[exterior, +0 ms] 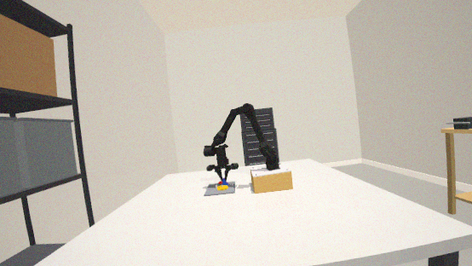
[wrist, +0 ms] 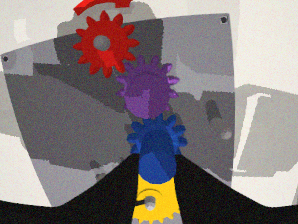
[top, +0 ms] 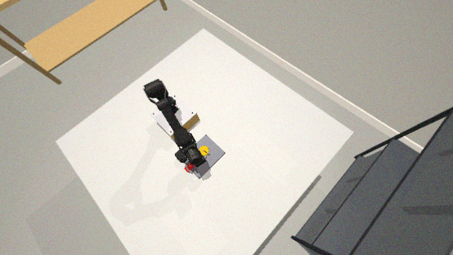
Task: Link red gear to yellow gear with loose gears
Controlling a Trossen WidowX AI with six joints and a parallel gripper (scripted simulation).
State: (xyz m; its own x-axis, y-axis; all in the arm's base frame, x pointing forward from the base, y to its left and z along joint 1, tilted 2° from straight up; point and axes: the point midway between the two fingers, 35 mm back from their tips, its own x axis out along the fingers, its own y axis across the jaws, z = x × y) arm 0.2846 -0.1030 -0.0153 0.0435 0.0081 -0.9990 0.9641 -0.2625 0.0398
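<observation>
Now: the blue gear 1 cm below my gripper tip. From my gripper tip the other things lie so: purple gear (4 cm to the right, 2 cm below); then red gear (2 cm ahead, 7 cm to the right, 2 cm below); then yellow gear (1 cm ahead, 5 cm to the left, 2 cm below).
</observation>
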